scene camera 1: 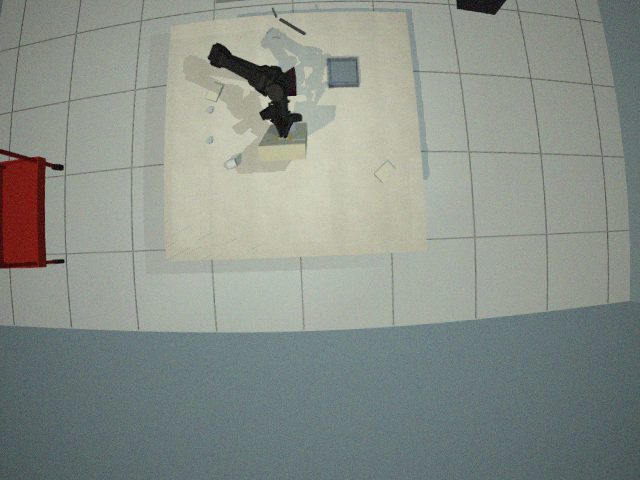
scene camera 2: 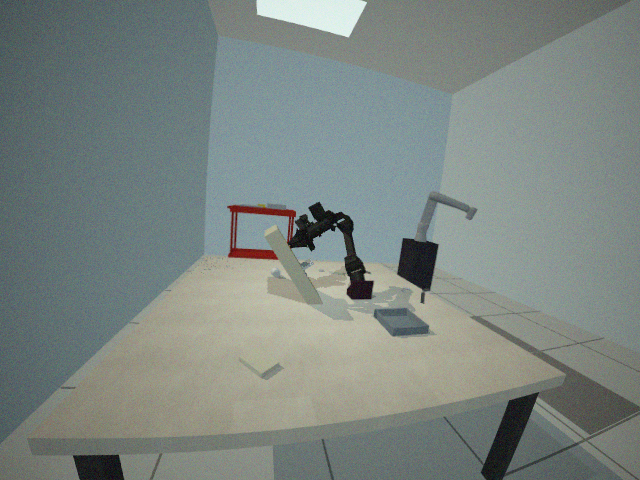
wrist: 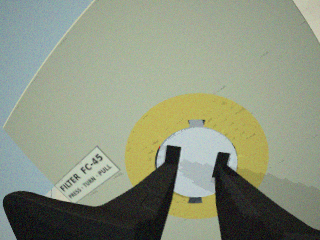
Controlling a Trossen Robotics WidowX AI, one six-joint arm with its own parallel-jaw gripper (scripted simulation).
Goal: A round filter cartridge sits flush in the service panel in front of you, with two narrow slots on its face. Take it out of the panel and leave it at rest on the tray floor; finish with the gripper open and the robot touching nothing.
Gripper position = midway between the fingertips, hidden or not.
Observation:
In view: my gripper [scene camera 1: 283,137], a filter cartridge [wrist: 199,150], a grey tray [scene camera 2: 397,321] and a service panel [scene camera 2: 273,236].
My gripper is seen too in the wrist view [wrist: 196,168]. The grey tray is seen too in scene camera 1 [scene camera 1: 342,72]. The service panel shows as well in the wrist view [wrist: 92,119]. Scene camera 2 does not show the filter cartridge, which is hidden by the service panel.

